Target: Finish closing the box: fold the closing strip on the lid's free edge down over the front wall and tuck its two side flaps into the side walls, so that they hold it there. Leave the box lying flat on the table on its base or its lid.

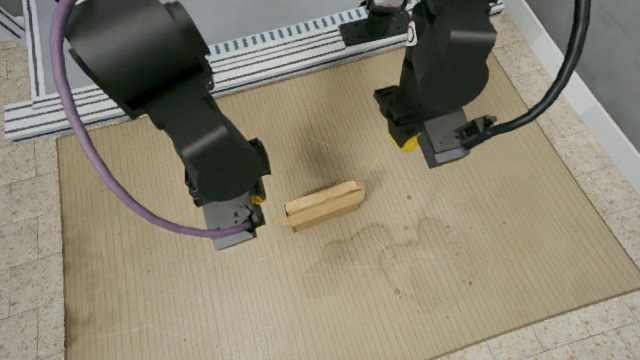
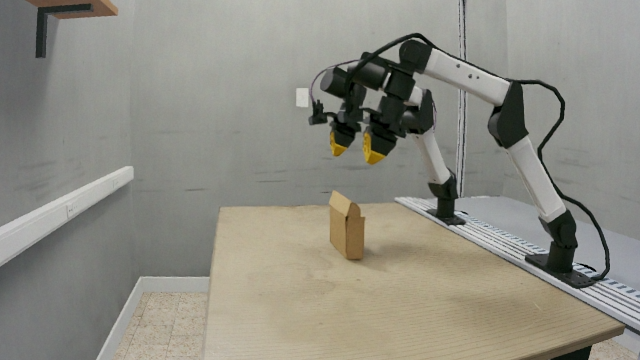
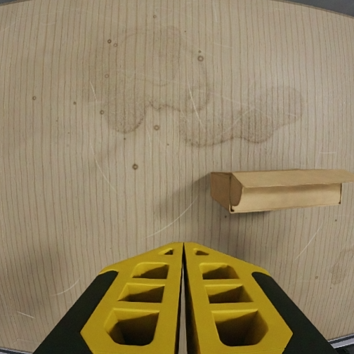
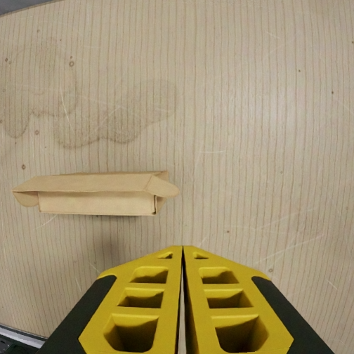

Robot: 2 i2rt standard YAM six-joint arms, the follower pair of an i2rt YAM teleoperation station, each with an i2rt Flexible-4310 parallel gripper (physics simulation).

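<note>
The brown cardboard box (image 1: 325, 216) (image 2: 346, 237) (image 3: 295, 198) (image 4: 97, 203) stands upright on a narrow side on the table. Its closing strip (image 2: 342, 202) (image 3: 295, 178) (image 4: 90, 183) is at the top, tilted up and out, leaving a gap above the front wall. One side flap (image 1: 281, 220) (image 4: 163, 186) sticks out past one end; the other side flap (image 2: 354, 210) (image 3: 236, 193) (image 4: 27, 198) hangs at the opposite end. My left gripper (image 1: 407, 145) (image 2: 374, 159) (image 3: 182, 250) is shut and empty, above and beside the box. My right gripper (image 1: 257, 201) (image 2: 337, 151) (image 4: 182, 254) is shut and empty, above the table near the other end.
The table (image 1: 165, 300) (image 2: 280, 310) carries the box near its middle. A metal rail (image 1: 280, 55) (image 2: 500, 255) with the arm mounts runs along one table edge. A dark cable hangs by the left arm and a purple cable by the right arm.
</note>
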